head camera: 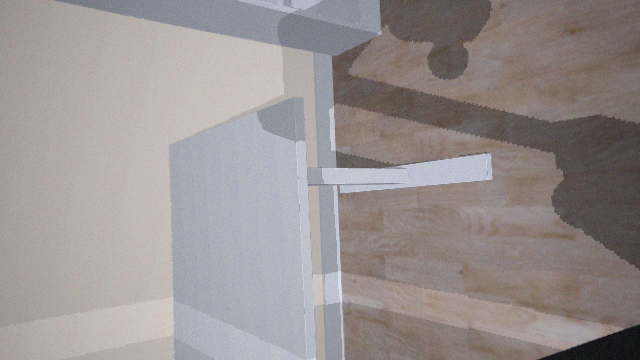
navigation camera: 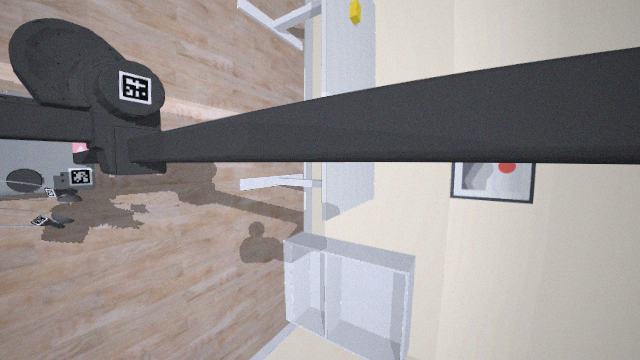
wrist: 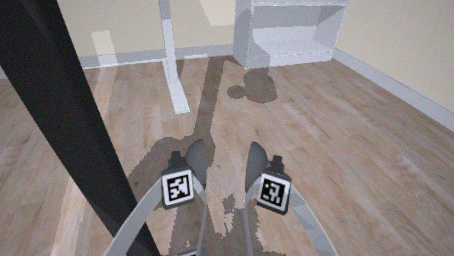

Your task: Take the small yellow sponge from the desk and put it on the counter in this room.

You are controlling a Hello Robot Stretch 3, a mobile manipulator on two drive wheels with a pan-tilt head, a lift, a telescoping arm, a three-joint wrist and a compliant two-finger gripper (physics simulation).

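Observation:
The small yellow sponge [navigation camera: 355, 12] lies on the white desk [navigation camera: 350, 60] [head camera: 235, 210], near the top edge of the navigation view. The head view shows part of the desk top, but the sponge does not show there. In the wrist view a white desk leg [wrist: 170, 55] stands beyond the fingers. My gripper [wrist: 226, 157] [navigation camera: 64, 208] is open, with nothing between its fingertips. It is over the floor, well apart from the desk and the sponge. The counter does not show in these views.
A white shelf unit [navigation camera: 347, 246] [wrist: 242, 35] [head camera: 320, 37] stands against the wall beside the desk. My dark mast [navigation camera: 400, 120] [wrist: 70, 110] crosses the navigation and wrist views. A framed picture [navigation camera: 533, 182] hangs on the wall. Wood floor [navigation camera: 225, 300] [wrist: 350, 150] lies before the furniture.

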